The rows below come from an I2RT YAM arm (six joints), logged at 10 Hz.
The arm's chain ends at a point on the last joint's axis. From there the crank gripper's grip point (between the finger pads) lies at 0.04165 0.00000 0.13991 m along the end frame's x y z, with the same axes.
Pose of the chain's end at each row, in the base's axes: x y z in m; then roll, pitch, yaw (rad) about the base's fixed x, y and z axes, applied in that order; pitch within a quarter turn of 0, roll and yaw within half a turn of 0:
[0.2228 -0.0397 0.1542 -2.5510 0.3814 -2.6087]
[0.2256 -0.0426 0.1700 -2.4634 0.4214 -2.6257]
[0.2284 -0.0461 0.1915 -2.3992 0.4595 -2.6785]
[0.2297 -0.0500 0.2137 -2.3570 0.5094 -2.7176]
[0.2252 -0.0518 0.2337 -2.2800 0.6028 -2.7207]
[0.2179 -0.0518 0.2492 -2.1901 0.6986 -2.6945]
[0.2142 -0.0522 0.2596 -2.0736 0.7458 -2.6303]
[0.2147 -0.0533 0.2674 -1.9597 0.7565 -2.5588]
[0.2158 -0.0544 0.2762 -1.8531 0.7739 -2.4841]
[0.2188 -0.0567 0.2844 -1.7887 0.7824 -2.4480]
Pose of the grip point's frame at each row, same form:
[0.2663 -0.1045 0.0308 -2.5510 0.3814 -2.6087]
[0.2746 -0.1157 0.0535 -2.4634 0.4214 -2.6257]
[0.2782 -0.1270 0.0806 -2.3992 0.4595 -2.6785]
[0.2812 -0.1352 0.1069 -2.3570 0.5094 -2.7176]
[0.2844 -0.1416 0.1350 -2.2800 0.6028 -2.7207]
[0.2855 -0.1457 0.1602 -2.1901 0.6986 -2.6945]
[0.2874 -0.1517 0.1818 -2.0736 0.7458 -2.6303]
[0.2911 -0.1580 0.2002 -1.9597 0.7565 -2.5588]
[0.2959 -0.1623 0.2192 -1.8531 0.7739 -2.4841]
[0.2998 -0.1670 0.2336 -1.7887 0.7824 -2.4480]

